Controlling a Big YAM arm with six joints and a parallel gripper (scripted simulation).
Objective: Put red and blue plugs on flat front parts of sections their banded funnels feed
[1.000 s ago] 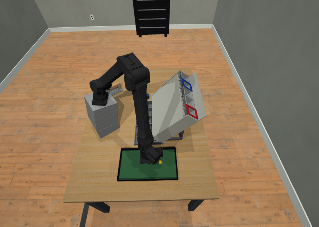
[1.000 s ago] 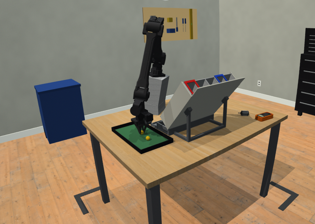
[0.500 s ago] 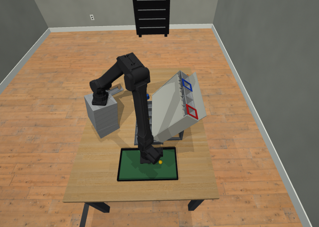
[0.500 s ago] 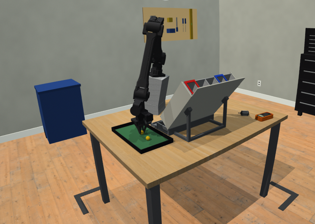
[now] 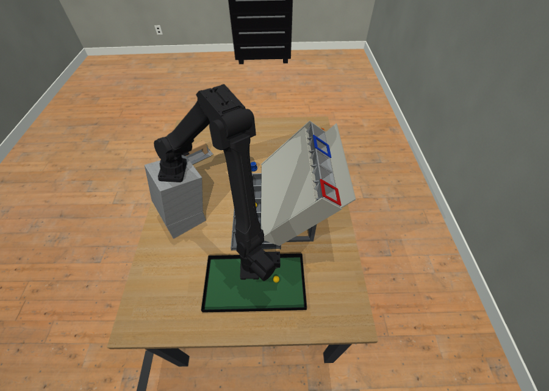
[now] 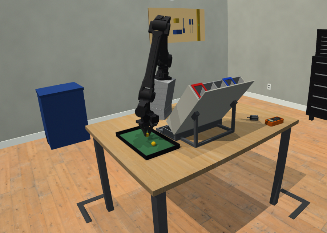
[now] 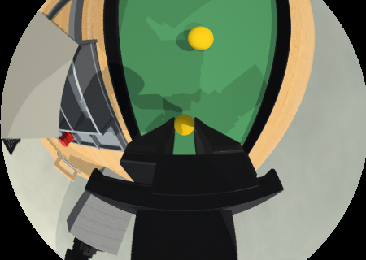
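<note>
Now: hand 1 cm short of the green marble tray, 2 cm to the left of it and 3 cm above it. Also, from my hand: grey cover: 14 cm ahead, 31 cm to the left, 17 cm above; small black object: 23 cm ahead, 72 cm to the left, 2 cm below.
</note>
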